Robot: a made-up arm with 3 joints. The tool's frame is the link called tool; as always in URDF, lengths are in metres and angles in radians.
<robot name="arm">
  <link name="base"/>
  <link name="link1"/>
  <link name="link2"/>
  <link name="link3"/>
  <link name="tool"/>
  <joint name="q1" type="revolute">
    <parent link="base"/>
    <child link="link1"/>
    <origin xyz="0.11 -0.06 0.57" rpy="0 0 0"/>
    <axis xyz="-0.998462 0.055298 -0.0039"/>
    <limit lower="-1.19" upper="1.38" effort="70" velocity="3"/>
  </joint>
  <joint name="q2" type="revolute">
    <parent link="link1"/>
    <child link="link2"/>
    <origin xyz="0.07 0.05 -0.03" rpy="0 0 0"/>
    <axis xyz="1 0 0"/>
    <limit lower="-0.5" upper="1.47" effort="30" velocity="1"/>
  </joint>
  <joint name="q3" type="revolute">
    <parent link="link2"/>
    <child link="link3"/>
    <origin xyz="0.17 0.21 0.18" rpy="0 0 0"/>
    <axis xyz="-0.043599 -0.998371 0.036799"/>
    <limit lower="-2.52" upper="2.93" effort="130" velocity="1.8"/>
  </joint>
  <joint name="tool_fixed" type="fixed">
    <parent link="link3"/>
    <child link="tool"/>
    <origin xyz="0.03 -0.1 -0.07" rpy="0 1.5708 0"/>
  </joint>
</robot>
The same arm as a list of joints. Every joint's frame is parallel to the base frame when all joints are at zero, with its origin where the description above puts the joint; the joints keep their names.
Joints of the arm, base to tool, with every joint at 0 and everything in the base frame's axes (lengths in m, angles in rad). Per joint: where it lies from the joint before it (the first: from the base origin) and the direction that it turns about. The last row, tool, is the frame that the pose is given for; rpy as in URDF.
q1: offset 0.1100 -0.0600 0.5700 axis -0.998462 0.055298 -0.0039
q2: offset 0.0700 0.0500 -0.0300 axis 1 0 0
q3: offset 0.1700 0.2100 0.1800 axis -0.043599 -0.998371 0.036799
tool: offset 0.0300 -0.1000 -0.0700 rpy 0.0000 1.5708 0.0000
Joint limits (rad, base to tool): -1.1900..1.3800 -0.5000..1.4700 -2.5200..2.9300

